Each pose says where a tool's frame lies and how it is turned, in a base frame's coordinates. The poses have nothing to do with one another.
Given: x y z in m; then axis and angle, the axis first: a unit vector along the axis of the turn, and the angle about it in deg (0 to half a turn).
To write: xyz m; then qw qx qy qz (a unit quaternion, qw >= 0). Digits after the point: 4 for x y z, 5 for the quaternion.
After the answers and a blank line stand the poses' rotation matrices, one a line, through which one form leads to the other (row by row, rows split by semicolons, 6 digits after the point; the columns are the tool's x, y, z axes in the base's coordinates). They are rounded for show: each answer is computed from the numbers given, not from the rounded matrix.
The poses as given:
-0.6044, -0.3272, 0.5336, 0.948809, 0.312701, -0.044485, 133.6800
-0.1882, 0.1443, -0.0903, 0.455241, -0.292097, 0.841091, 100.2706
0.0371, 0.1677, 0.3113, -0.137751, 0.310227, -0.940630, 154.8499
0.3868, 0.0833, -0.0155, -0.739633, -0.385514, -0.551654, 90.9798
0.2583, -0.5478, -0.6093, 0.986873, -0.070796, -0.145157, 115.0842
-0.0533, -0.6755, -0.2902, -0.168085, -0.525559, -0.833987, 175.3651
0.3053, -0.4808, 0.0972, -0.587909, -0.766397, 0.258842, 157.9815
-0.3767, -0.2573, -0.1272, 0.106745, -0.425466, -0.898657, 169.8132
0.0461, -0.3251, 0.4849, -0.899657, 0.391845, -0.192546, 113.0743
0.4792, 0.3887, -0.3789, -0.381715, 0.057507, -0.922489, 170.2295
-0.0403, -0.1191, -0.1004, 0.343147, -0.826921, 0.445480, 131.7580
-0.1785, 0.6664, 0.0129, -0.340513, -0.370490, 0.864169, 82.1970
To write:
-0.6044, -0.3272, 0.5336, 0.39330, 0.87234, 0.28750, -0.04090
-0.1882, 0.1443, -0.0903, 0.64098, 0.34943, -0.22420, 0.64559
0.0371, 0.1677, 0.3113, 0.21772, -0.13445, 0.30279, -0.91807
0.3868, 0.0833, -0.0155, 0.70103, -0.52745, -0.27492, -0.39340
0.2583, -0.5478, -0.6093, 0.53668, 0.83271, -0.05974, -0.12248
-0.0533, -0.6755, -0.2902, 0.04044, -0.16795, -0.52513, -0.83331
0.3053, -0.4808, 0.0972, 0.19097, -0.57709, -0.75229, 0.25408
-0.3767, -0.2573, -0.1272, 0.08878, 0.10632, -0.42379, -0.89511
0.0461, -0.3251, 0.4849, 0.55140, -0.75053, 0.32689, -0.16063
0.4792, 0.3887, -0.3789, 0.08516, -0.38033, 0.05730, -0.91914
-0.0403, -0.1191, -0.1004, 0.40867, 0.31318, -0.75472, 0.40658
-0.1785, 0.6664, 0.0129, 0.75358, -0.22384, -0.24354, 0.56807

0.831341 0.533771 0.154790; 0.469427 -0.525317 -0.709704; -0.297506 0.662669 -0.687284
0.065898 -0.984298 0.163753; 0.670931 -0.077764 -0.737431; 0.738586 0.158462 0.655271
-0.869046 0.318342 0.378705; -0.481176 -0.721840 -0.497410; 0.115018 -0.614496 0.780491
0.539312 0.841588 0.029541; -0.261559 0.134063 0.955832; 0.800456 -0.523218 0.292426
0.962860 0.031980 -0.268102; -0.230953 -0.416813 -0.879163; -0.139864 0.908430 -0.393946
-0.940317 0.243780 0.237435; 0.108997 -0.445208 0.888768; 0.322372 0.861604 0.392065
-0.260999 0.771238 -0.580578; 0.965321 0.204825 -0.161872; -0.005925 -0.602693 -0.797951
-0.961627 0.068818 -0.265589; -0.249051 -0.625047 0.739790; -0.115095 0.777547 0.618202
0.734676 -0.313548 0.601613; -0.667832 -0.178205 0.722664; -0.119380 -0.932701 -0.340320
-0.696196 0.112964 0.708908; -0.200133 -0.978929 -0.040552; 0.689390 -0.170108 0.704134
-0.469816 -0.805044 -0.362182; -0.140420 0.473212 -0.869685; 0.871524 -0.357735 -0.335367
0.235974 -0.747139 -0.621369; 0.965196 0.254394 0.060662; 0.112750 -0.614058 0.781166

